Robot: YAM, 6 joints.
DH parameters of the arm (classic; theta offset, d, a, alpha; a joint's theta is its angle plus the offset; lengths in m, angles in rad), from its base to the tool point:
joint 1: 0 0.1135 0.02 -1.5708
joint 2: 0 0 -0.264 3.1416
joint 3: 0.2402 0 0.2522 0
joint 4: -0.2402 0 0.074 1.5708
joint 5: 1.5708 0 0 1.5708
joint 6: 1.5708 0.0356 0 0
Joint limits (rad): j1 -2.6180..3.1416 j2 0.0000..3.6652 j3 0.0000..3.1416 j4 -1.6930..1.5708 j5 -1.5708..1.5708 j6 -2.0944..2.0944
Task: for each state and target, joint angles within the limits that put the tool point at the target. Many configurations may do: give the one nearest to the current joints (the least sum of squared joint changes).
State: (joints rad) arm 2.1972 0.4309 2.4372 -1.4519 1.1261 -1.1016
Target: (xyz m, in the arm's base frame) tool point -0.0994 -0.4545 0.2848
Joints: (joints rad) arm 1.2867 0.0730 2.7124 -1.3251 1.1156 -1.1016
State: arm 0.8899 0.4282 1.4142 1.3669 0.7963 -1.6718
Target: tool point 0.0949 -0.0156 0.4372
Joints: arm 0.1569 0.7131 0.7216 1.2723 1.0146 -1.6718
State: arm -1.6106 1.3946 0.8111 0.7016 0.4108 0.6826
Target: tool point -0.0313 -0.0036 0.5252
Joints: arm -1.9585 0.6100 1.0913 0.8570 0.8878 0.6826
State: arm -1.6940 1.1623 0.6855 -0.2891 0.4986 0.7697
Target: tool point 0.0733 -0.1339 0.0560
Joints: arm -0.9984 1.5518 0.3012 -0.2904 0.3115 0.7697
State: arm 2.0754 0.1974 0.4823 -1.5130 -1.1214 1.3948
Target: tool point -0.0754 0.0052 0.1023
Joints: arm 2.6586 0.3453 0.0240 -0.7260 -1.0243 1.3948
